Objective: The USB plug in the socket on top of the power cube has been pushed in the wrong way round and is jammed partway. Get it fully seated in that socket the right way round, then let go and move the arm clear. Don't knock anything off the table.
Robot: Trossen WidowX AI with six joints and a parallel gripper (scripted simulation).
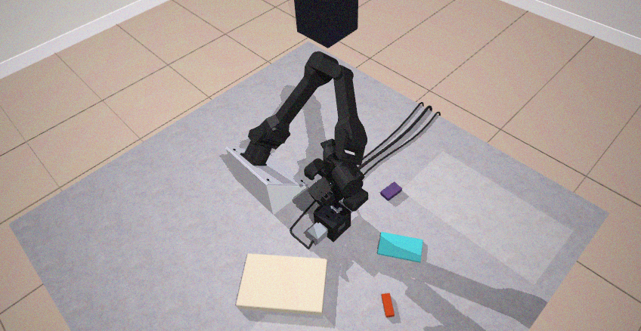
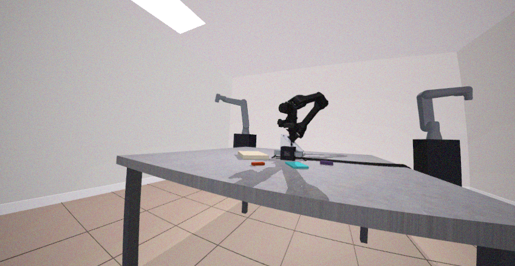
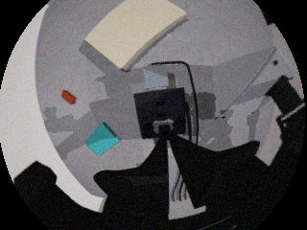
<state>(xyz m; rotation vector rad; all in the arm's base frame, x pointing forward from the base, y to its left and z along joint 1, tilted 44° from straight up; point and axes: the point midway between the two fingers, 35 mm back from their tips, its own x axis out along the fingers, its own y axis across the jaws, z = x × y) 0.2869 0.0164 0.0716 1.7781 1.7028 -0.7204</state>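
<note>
The light USB plug lies 2 cm below my gripper tip. Round my gripper tip: cream pad 3 cm ahead, 24 cm to the right, 10 cm below; purple block 5 cm ahead, 20 cm to the left, 10 cm below; cyan card 19 cm ahead, 6 cm to the left, 10 cm below.
</note>
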